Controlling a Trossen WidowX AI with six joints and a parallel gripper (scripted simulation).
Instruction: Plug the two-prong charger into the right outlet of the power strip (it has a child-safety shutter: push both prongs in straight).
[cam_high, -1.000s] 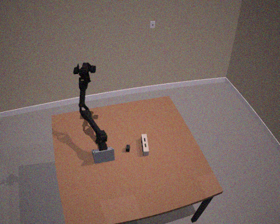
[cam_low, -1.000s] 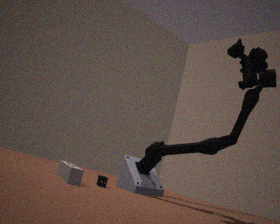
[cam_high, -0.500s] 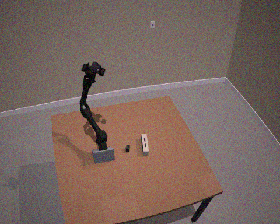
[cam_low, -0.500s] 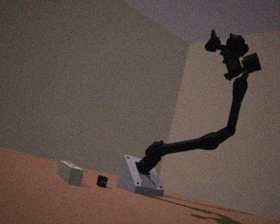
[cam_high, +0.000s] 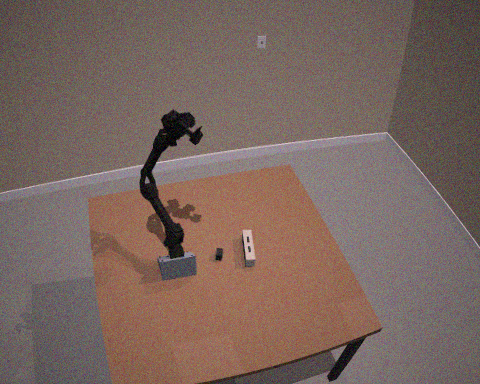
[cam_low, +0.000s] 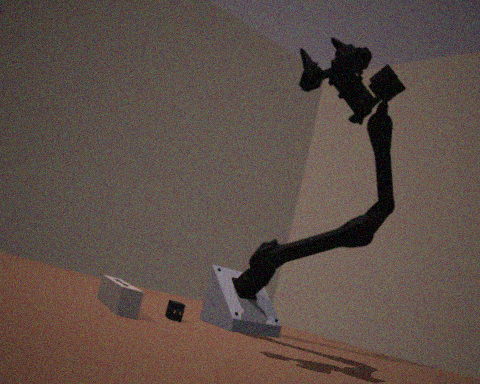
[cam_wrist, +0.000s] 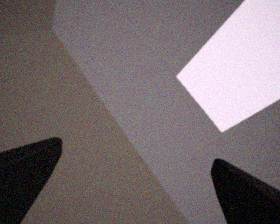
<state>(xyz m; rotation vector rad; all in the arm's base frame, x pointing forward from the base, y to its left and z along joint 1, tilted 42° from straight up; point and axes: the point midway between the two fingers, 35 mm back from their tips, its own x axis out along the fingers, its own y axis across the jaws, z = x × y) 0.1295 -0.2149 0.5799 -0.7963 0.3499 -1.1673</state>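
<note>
The black two-prong charger is 80 mm ahead of my gripper tip, 160 mm to the right of it and 680 mm below it.
</note>
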